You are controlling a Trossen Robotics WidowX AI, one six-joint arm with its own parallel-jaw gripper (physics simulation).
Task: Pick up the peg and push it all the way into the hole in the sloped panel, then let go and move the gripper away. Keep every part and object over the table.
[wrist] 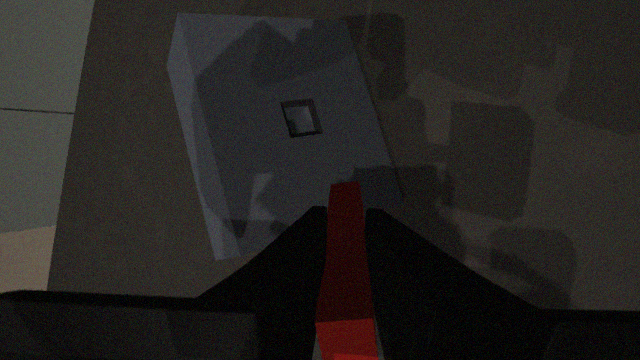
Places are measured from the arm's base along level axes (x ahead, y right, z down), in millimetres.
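Pixels of known places: gripper, fingertip midpoint: (345,221).
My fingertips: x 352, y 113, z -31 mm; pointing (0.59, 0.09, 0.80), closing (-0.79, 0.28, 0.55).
For each thing: its top centre in the pictures, then the offset to it from my fingertips. "*": a spot on its surface instead. Level surfaces: height alone.
- red peg, middle of its top: (264,282) dy -9, dx -1, dz -33 mm
- blue-grey sloped panel, middle of its top: (199,133) dy -10, dx +104, dz +26 mm
- small square hole, surface spot: (301,118) * dy +7, dx +91, dz +89 mm
- brown table top, its level: dz +132 mm
My gripper (345,221) is shut on a red peg (346,255), which sticks out a little past the black fingertips. The far end of the peg lies over the lower right part of the blue-grey sloped panel (250,130) in the view. The panel has a small square hole (301,118) with dark inner walls, above and slightly left of the peg's end in the view. The peg is outside the hole. The panel's lower edge is partly hidden behind the fingers. How far the peg's end is from the panel's surface is hard to tell.
The brown table top (120,165) lies around the panel, with its edge at the left of the view. Beyond that edge a pale floor (35,160) shows. Dark shadows fall over the panel and the table to its right.
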